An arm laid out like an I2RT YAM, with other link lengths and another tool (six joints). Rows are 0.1 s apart.
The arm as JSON. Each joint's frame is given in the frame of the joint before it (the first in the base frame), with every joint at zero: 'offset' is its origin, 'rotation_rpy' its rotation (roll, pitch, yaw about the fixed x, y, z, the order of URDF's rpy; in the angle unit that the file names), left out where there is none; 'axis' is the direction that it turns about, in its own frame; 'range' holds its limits. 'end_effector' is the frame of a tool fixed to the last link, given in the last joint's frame.
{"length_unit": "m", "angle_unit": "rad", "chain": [
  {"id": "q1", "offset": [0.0, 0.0, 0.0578], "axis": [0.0, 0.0, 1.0], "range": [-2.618, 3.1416]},
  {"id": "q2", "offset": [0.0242, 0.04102, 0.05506], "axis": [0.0, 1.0, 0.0], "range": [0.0, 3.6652]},
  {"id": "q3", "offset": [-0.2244, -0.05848, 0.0], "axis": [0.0, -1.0, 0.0], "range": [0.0, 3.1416]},
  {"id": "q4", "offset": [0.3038, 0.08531, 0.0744], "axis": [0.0, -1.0, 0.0], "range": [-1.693, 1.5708]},
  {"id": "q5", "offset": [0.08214, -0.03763, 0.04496], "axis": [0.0, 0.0, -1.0], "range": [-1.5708, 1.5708]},
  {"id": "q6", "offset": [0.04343, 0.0, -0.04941], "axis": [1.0, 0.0, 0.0], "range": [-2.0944, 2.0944]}
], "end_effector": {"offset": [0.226, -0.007, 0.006], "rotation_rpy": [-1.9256, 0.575, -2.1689]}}
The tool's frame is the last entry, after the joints.
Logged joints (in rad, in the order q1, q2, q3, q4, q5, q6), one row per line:
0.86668 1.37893 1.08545 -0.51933 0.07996 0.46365
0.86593 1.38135 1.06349 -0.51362 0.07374 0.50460
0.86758 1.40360 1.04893 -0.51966 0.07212 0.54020
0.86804 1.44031 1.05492 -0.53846 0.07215 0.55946
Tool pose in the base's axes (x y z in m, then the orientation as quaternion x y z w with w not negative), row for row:
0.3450 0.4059 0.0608 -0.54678 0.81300 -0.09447 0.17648
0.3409 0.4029 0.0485 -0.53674 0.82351 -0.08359 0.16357
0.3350 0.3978 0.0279 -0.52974 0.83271 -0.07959 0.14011
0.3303 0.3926 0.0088 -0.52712 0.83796 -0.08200 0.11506
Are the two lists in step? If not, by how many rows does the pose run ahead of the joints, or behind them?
They are in step.
